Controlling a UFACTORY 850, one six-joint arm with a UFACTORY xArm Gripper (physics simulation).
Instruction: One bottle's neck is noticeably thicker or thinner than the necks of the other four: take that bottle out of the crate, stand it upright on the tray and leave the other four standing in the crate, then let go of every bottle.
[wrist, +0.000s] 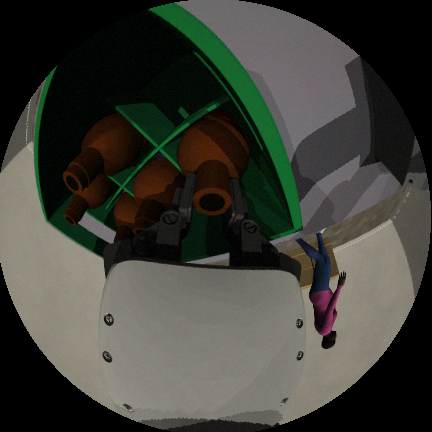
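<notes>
A green crate (254, 95) holds several brown bottles, seen from above. My gripper (210, 187) is shut on the neck of the nearest brown bottle (213, 142), at the right of the crate; one finger is on each side, below the round mouth. That bottle stands in its compartment. The other bottles are an upper left bottle (114, 142), a lower left bottle (96, 192), a middle bottle (154, 176) and a lower bottle (125, 210). My left finger partly hides the middle bottle's neck. Distances differ, so neck thicknesses are hard to compare. The tray does not show recognisably.
Thin green dividers (161, 146) cross between the bottles. The crate's tall right wall stands close beside the held bottle. Dark arm-like shadows lie on the grey surface at the right. A cardboard box (305, 271) and a person in a pink top (323, 305) are beyond, at lower right.
</notes>
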